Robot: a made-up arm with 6 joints. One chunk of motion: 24 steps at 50 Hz.
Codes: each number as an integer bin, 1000 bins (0 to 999) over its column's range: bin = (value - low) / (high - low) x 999, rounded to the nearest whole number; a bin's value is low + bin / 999 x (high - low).
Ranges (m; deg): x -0.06..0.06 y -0.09..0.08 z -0.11..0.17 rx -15..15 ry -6..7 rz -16..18
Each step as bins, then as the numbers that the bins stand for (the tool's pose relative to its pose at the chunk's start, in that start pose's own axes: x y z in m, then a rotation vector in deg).
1 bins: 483 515 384 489 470 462
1 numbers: -0.0020 -0.0024 -0.0024 -0.32 0.12 -0.28
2 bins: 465 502 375 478 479 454
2 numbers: -0.0041 -0.0046 -0.0049 -0.65 0.23 -0.55
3 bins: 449 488 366 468 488 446
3 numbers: -0.0061 -0.0070 -0.0074 -0.95 0.35 -0.82
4 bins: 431 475 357 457 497 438
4 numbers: -0.0082 -0.0092 -0.0099 -1.28 0.47 -1.09
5 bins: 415 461 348 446 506 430
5 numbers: -0.0102 -0.0116 -0.0125 -1.61 0.58 -1.37
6 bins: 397 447 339 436 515 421
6 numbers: -0.0123 -0.0139 -0.0150 -1.91 0.70 -1.67
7 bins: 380 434 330 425 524 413
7 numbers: -0.0144 -0.0161 -0.0175 -2.24 0.82 -1.94
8 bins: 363 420 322 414 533 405
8 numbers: -0.0164 -0.0185 -0.0197 -2.57 0.94 -2.22
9 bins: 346 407 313 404 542 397
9 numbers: -0.0184 -0.0207 -0.0223 -2.87 1.05 -2.49
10 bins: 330 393 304 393 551 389
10 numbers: -0.0204 -0.0231 -0.0248 -3.20 1.17 -2.76
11 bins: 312 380 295 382 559 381
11 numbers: -0.0225 -0.0253 -0.0273 -3.53 1.27 -3.03
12 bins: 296 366 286 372 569 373
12 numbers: -0.0244 -0.0277 -0.0298 -3.83 1.40 -3.31
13 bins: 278 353 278 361 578 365
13 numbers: -0.0266 -0.0299 -0.0321 -4.16 1.52 -3.58
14 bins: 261 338 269 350 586 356
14 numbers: -0.0286 -0.0325 -0.0346 -4.49 1.63 -3.88
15 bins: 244 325 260 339 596 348
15 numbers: -0.0307 -0.0347 -0.0371 -4.82 1.76 -4.16
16 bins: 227 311 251 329 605 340
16 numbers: -0.0327 -0.0371 -0.0396 -5.12 1.87 -4.43
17 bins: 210 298 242 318 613 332
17 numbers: -0.0348 -0.0393 -0.0422 -5.45 1.98 -4.70
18 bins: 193 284 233 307 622 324
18 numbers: -0.0368 -0.0417 -0.0447 -5.78 2.09 -4.97
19 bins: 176 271 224 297 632 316
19 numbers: -0.0389 -0.0439 -0.0472 -6.08 2.22 -5.25
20 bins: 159 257 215 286 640 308
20 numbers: -0.0409 -0.0463 -0.0497 -6.41 2.33 -5.52
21 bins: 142 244 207 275 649 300
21 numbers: -0.0429 -0.0485 -0.0520 -6.74 2.45 -5.79
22 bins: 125 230 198 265 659 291
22 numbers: -0.0450 -0.0509 -0.0545 -7.04 2.58 -6.10
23 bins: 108 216 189 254 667 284
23 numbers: -0.0470 -0.0532 -0.0570 -7.37 2.68 -6.33
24 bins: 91 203 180 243 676 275
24 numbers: -0.0491 -0.0555 -0.0595 -7.70 2.80 -6.64
